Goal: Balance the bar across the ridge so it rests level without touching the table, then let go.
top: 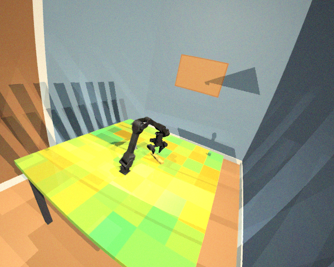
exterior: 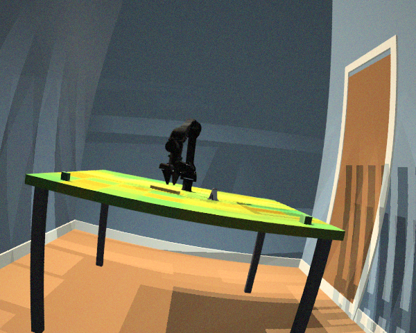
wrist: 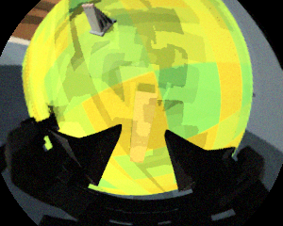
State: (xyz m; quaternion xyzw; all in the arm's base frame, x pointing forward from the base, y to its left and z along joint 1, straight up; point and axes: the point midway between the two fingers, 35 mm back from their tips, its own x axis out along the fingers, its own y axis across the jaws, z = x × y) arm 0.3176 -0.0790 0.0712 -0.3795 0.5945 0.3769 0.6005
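Now: gripper tip 1 cm past the bar, 3 cm to the left of it and 3 cm above it.
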